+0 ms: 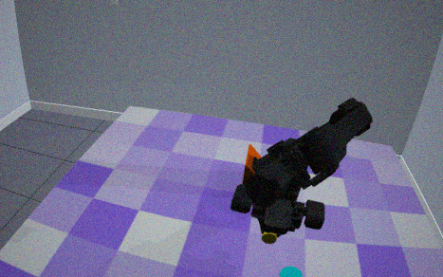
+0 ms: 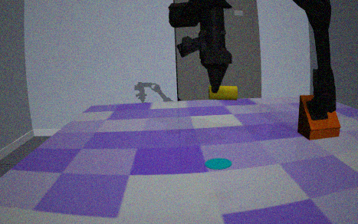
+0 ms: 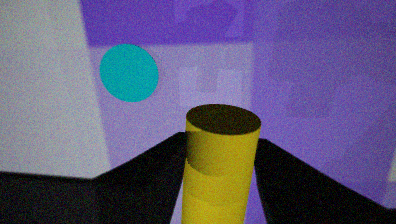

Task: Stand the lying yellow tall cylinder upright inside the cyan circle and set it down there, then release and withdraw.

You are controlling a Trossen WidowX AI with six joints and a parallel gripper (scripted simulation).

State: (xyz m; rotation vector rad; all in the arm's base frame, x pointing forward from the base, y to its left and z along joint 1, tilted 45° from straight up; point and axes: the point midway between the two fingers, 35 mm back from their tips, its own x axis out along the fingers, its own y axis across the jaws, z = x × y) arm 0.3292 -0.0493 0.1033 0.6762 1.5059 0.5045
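Now: gripper tip 140 mm above the cyan circle, 80 mm to the right of it and 10 mm short of it. From my gripper tip the other things lie so: yellow cylinder: 20 mm behind.
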